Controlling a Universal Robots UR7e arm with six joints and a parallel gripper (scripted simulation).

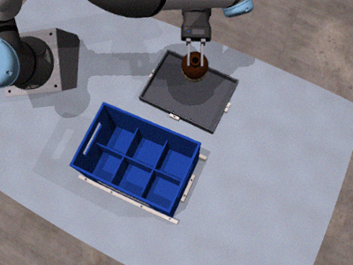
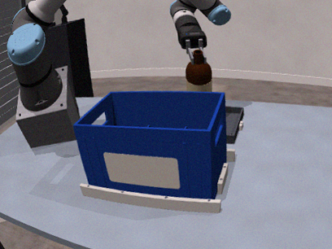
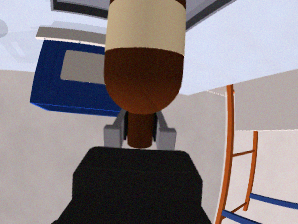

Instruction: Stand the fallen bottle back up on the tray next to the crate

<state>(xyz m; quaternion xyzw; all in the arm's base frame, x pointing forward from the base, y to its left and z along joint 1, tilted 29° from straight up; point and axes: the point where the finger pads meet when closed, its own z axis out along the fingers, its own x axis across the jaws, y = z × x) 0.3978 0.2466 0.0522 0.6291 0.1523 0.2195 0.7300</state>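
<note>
My hand is 10 mm past the bottle, 10 mm to the right of it and 50 mm above it. From my hand the other things lie so: dark tray: 20 mm behind, 190 mm below; then blue crate: 20 mm behind, 280 mm to the right, 120 mm below.
</note>
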